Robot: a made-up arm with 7 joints. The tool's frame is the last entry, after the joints.
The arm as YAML. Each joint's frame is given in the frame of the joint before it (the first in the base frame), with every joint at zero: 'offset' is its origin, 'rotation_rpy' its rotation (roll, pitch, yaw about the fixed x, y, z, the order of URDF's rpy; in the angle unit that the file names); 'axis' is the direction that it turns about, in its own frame. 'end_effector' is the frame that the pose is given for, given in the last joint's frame.
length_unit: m
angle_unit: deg
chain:
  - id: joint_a
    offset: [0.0, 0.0, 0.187]
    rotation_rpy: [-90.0, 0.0, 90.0]
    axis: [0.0, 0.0, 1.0]
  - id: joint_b
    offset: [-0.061, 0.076, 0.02]
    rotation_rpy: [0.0, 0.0, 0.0]
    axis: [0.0, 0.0, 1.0]
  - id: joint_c
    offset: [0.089, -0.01, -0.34]
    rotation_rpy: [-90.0, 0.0, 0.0]
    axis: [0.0, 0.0, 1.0]
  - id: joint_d
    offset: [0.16, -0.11, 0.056]
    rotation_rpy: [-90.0, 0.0, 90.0]
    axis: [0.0, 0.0, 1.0]
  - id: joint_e
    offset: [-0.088, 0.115, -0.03]
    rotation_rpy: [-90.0, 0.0, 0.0]
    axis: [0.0, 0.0, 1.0]
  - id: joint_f
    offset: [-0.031, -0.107, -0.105]
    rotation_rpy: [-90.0, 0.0, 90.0]
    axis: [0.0, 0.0, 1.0]
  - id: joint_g
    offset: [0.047, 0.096, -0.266]
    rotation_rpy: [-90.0, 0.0, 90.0]
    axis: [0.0, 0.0, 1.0]
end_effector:
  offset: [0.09, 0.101, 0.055]
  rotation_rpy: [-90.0, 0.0, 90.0]
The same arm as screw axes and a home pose.
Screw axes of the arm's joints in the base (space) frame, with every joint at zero. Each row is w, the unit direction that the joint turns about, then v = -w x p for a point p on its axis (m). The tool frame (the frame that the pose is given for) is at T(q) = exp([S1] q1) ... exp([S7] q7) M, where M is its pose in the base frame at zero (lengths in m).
S1: w -1 0 0 v 0.0000 -0.1870 0.0000
S2: w -1 0 0 v 0.0000 -0.1110 -0.0610
S3: w 0 0 -1 v -0.0280 0.3200 0.0000
S4: w 0 -1 0 v 0.0650 0.0000 -0.2100
S5: w 0 0 1 v 0.2180 -0.1220 0.0000
S6: w -1 0 0 v 0.0000 -0.0750 0.1110
S7: w 0 -1 0 v -0.0210 0.0000 -0.3570
M: xyz 0.4580 0.1030 -0.1110 (m) rpy 0.00 0.00 0.00 (deg, as in URDF)

